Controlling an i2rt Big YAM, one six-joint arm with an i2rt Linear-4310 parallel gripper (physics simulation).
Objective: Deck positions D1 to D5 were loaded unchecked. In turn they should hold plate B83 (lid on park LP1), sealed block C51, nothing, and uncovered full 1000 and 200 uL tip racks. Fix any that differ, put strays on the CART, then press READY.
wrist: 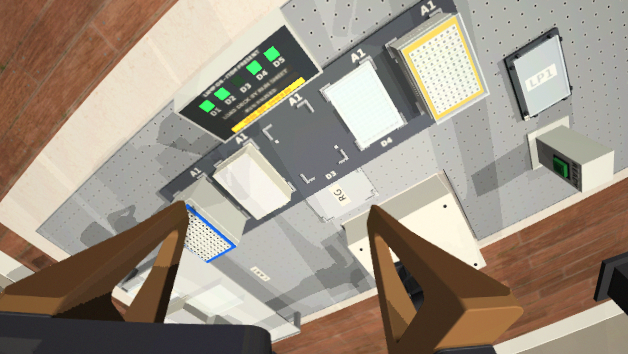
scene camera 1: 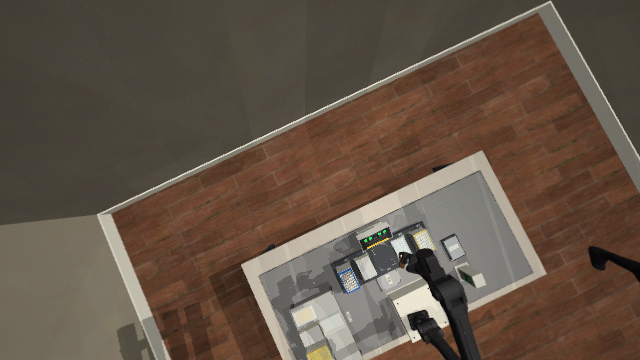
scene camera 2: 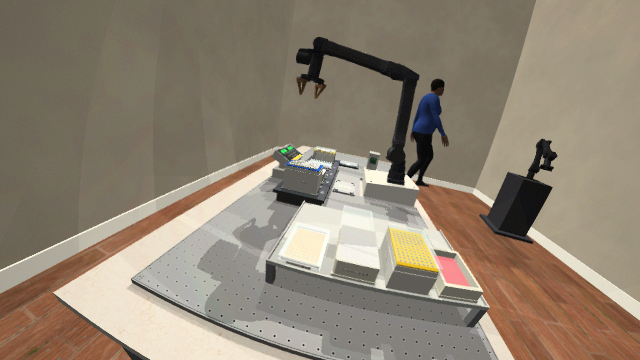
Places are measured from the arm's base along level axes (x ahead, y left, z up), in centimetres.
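Pixels of known places: gripper, fingertip midpoint: [wrist: 279, 212] [scene camera 1: 409, 256] [scene camera 2: 308, 96]; arm's base, link origin: [scene camera 1: 418, 319] [scene camera 2: 395, 180].
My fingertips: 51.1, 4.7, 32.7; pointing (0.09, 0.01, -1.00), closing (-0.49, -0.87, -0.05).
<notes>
For each thing: its middle in the pictures, then the offset to it from my fingertips, as dx, dy, dz. "*": a spot on its surface instead. Level surfaces: height alone.
- deck, surface height: dz -35.5
- blue-rimmed tip rack, body centre: [wrist: 205, 220] [scene camera 2: 303, 176] [scene camera 1: 348, 277] -15.5, +28.9, -30.6
- plain white block, body centre: [wrist: 254, 182] [scene camera 1: 365, 266] -13.5, +16.7, -33.4
- pale plate, body centre: [wrist: 365, 107] [scene camera 2: 320, 163] [scene camera 1: 401, 248] -9.4, -7.8, -34.8
- yellow-rimmed tip rack, body centre: [wrist: 444, 71] [scene camera 2: 325, 151] [scene camera 1: 423, 241] -7.3, -20.0, -29.7
- LP1 park, surface spot: [wrist: 542, 75] [scene camera 1: 453, 246] * -18.8, -40.8, -38.8
- READY button, surface spot: [wrist: 561, 166] * -35.1, -39.0, -31.6
- peach-welled plate, body centre: [scene camera 2: 306, 242] [wrist: 152, 293] [scene camera 1: 304, 315] -31.6, +60.6, -33.3
- pale block, body centre: [scene camera 2: 356, 251] [wrist: 182, 315] [scene camera 1: 311, 333] -42.2, +58.9, -32.5
- clear piece, body centre: [scene camera 2: 356, 222] [wrist: 215, 297] [scene camera 1: 332, 323] -40.0, +45.5, -33.3
- yellow tip rack, body centre: [scene camera 2: 410, 248] [scene camera 1: 319, 356] -52.9, +57.1, -28.8
- pink-filled trough, body centre: [scene camera 2: 449, 271] -63.5, +55.3, -33.0
- display, surface spot: [wrist: 250, 75] * +4.3, +5.3, -27.7
- RG pad, body centre: [wrist: 339, 194] [scene camera 2: 344, 187] [scene camera 1: 388, 279] -27.7, +4.1, -39.9
My gripper [scene camera 1: 402, 260] [scene camera 2: 309, 95] [wrist: 279, 212] is open and empty, high above the deck [wrist: 310, 135]. In the wrist view, a blue-rimmed tip rack [wrist: 210, 237] [scene camera 1: 349, 280] [scene camera 2: 304, 177] is at D1, partly behind a finger. A plain white block [wrist: 254, 182] [scene camera 1: 365, 267] is at D2. D3 is bare. A pale plate [wrist: 367, 105] [scene camera 1: 400, 245] is at D4. A yellow-rimmed tip rack [wrist: 444, 67] [scene camera 1: 422, 240] is at D5. The LP1 park [wrist: 542, 75] [scene camera 1: 453, 247] shows its label. The READY button [wrist: 561, 166] is green. Plate and block codes are unreadable.
The cart tray [scene camera 2: 320, 212] holds a peach-welled plate [scene camera 2: 305, 245], a pale block [scene camera 2: 356, 257] with a clear piece [scene camera 2: 356, 217] behind, a yellow tip rack [scene camera 2: 414, 250] and a pink-filled trough [scene camera 2: 454, 271]. The display [wrist: 250, 75] lights D1, D2, D4, D5. The RG pad [wrist: 357, 187] lies beside D3.
</notes>
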